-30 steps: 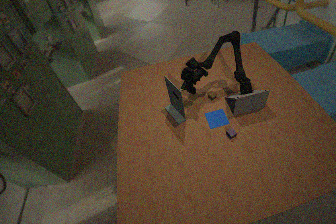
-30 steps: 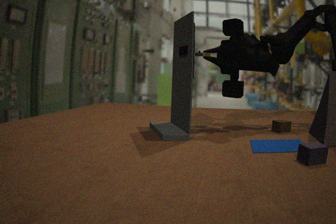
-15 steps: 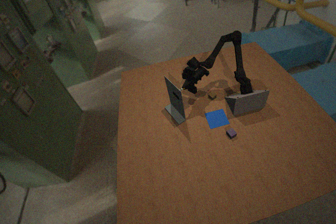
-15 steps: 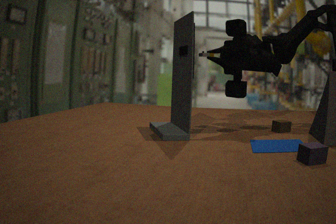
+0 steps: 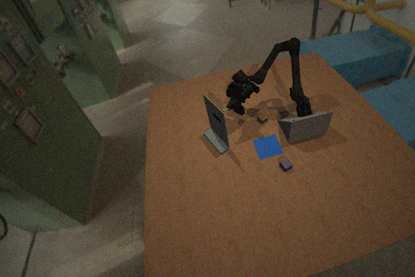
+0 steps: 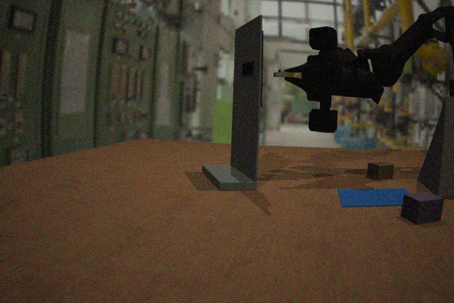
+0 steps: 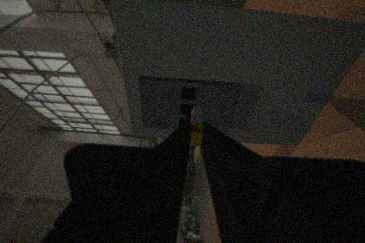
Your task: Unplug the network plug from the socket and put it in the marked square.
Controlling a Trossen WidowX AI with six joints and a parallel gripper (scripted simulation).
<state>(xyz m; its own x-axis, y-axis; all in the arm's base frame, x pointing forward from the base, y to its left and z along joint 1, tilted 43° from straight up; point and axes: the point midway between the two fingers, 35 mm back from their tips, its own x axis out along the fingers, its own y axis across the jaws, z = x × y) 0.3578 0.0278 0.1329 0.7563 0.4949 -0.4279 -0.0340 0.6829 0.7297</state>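
Now: the blue marked square 17 cm below my gripper tip, 16 cm behind it and 14 cm to the left of it. The rest, counted from my gripper tip: grey upright panel 6 cm below, 6 cm ahead, 4 cm to the left; dark brown cube 18 cm behind, 16 cm below, 4 cm to the right; network plug right at my gripper tip.
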